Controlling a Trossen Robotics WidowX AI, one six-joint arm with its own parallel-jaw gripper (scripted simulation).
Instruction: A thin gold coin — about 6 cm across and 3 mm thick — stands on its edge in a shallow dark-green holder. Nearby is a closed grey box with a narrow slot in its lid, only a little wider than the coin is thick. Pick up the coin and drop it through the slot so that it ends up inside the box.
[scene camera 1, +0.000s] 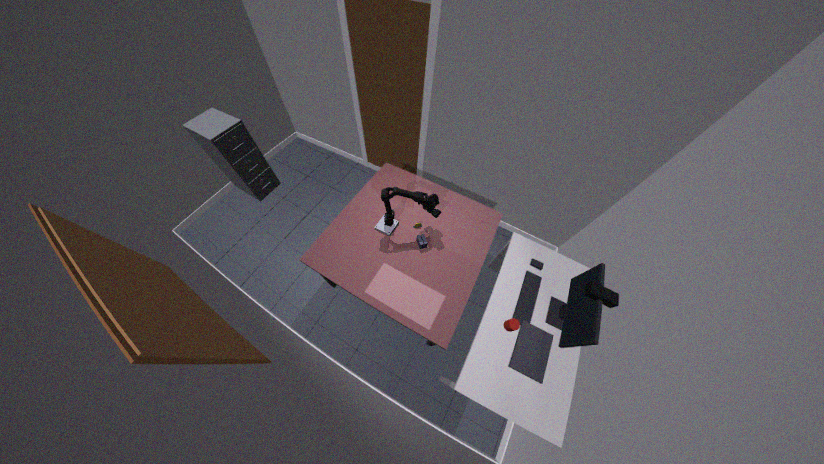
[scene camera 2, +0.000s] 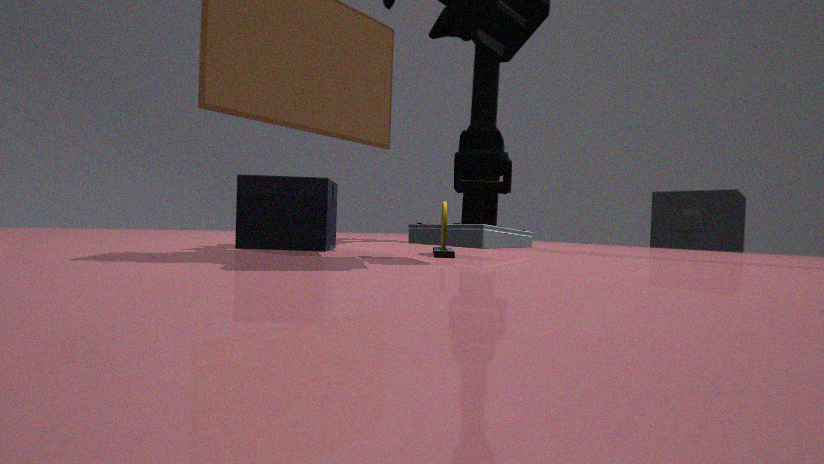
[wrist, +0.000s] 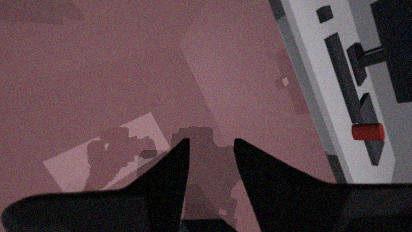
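You'd see the gripper (scene camera 2: 411, 17) here, and it's there in the wrist view too (wrist: 212, 143).
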